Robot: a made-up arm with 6 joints.
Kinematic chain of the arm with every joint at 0, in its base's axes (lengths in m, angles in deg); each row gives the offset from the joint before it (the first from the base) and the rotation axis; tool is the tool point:
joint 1: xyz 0 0 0.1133 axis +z
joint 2: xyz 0 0.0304 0 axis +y
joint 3: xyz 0 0 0.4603 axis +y
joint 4: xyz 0 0 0.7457 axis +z
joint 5: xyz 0 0 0 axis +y
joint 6: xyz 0 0 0.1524 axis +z
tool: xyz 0 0 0
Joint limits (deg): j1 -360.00..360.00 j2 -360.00..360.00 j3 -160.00..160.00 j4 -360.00..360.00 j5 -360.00..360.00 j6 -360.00..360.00
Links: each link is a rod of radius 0.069 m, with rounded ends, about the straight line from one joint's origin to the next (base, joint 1, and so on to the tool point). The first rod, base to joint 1, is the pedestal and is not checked.
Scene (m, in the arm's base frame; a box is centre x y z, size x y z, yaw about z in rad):
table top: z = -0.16
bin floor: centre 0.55 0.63 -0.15 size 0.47 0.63 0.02 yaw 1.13
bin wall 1: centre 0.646 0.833 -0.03 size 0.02 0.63 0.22 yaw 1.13
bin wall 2: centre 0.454 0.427 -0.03 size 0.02 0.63 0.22 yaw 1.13
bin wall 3: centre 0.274 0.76 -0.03 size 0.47 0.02 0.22 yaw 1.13
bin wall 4: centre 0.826 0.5 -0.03 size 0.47 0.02 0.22 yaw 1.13
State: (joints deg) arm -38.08 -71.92 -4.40 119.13 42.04 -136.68
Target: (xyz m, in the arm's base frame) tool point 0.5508 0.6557 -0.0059
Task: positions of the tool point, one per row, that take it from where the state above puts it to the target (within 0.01 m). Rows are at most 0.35 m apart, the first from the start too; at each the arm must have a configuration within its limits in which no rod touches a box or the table.
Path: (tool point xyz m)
1: -0.6731 1.0626 0.4049
2: -0.3746 1.1479 0.3952
3: -0.0740 1.1373 0.3816
4: 0.1964 1.0385 0.3637
5: 0.4106 0.8694 0.3407
6: 0.5508 0.6557 0.3127
7: 0.5583 0.6687 0.1529
8: 0.5508 0.6557 -0.0059

